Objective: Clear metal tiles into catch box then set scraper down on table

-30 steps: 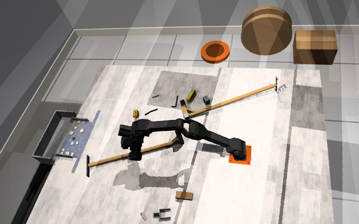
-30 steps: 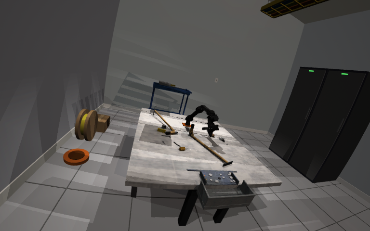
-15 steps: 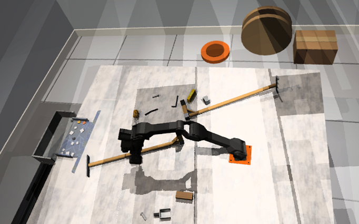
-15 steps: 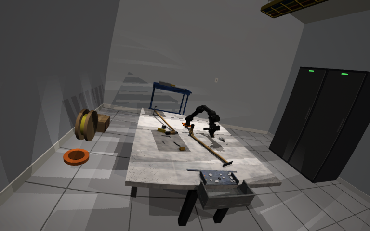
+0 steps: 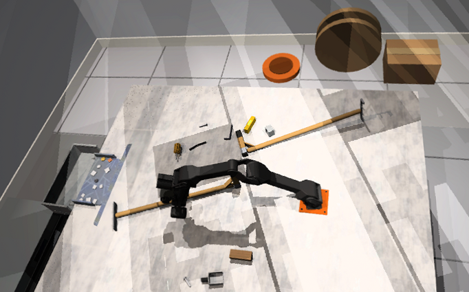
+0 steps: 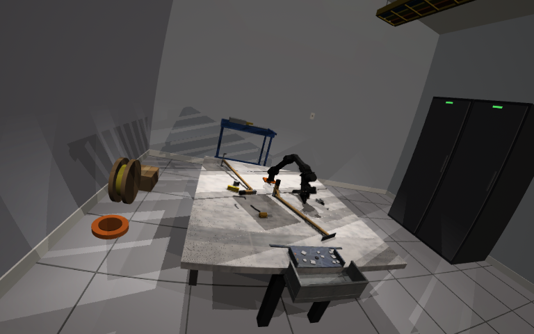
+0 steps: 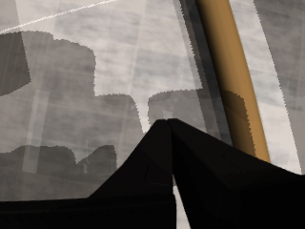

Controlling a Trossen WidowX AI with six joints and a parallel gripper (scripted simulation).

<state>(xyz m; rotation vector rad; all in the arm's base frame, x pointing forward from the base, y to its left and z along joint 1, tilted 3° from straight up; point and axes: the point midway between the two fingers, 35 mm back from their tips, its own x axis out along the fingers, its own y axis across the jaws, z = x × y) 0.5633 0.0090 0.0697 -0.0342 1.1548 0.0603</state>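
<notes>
My gripper tip is now 30 mm short of the long scraper, 50 mm to the left of it and 10 mm above it. The rest, counted from my gripper tip: wooden block (270 mm behind, 210 mm to the left, 60 mm below); then yellow-handled tool (60 mm ahead, 330 mm to the right, 60 mm below); then small grey device (150 mm behind, 300 mm to the left, 70 mm below).
</notes>
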